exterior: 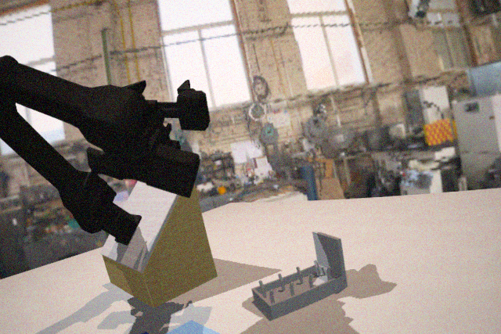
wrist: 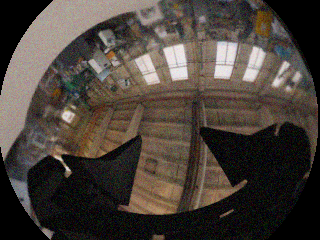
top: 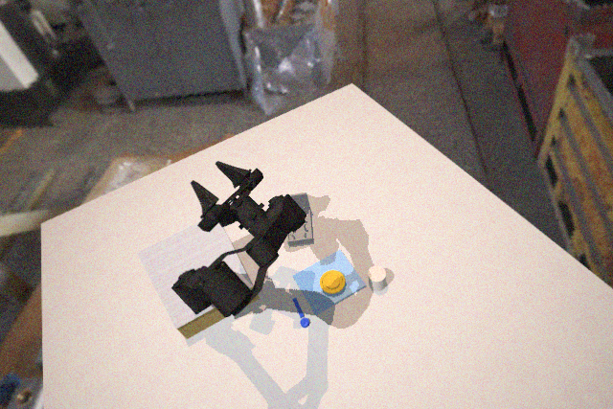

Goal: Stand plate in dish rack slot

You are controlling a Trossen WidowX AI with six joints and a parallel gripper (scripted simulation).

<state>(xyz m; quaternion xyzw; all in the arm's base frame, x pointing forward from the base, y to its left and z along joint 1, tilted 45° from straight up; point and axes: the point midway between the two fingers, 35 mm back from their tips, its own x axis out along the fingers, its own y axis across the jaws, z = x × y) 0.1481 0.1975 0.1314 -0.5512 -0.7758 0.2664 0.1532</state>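
My gripper tip is now 36 cm above the yellow plate, 19 cm to the left of it and 17 cm short of it. Also, from my gripper tip: light blue mat: 37 cm below, 17 cm to the right, 16 cm ahead; then grey dish rack: 35 cm below, 18 cm ahead, 3 cm to the left; then blue spoon: 37 cm below, 22 cm to the right, 6 cm ahead.
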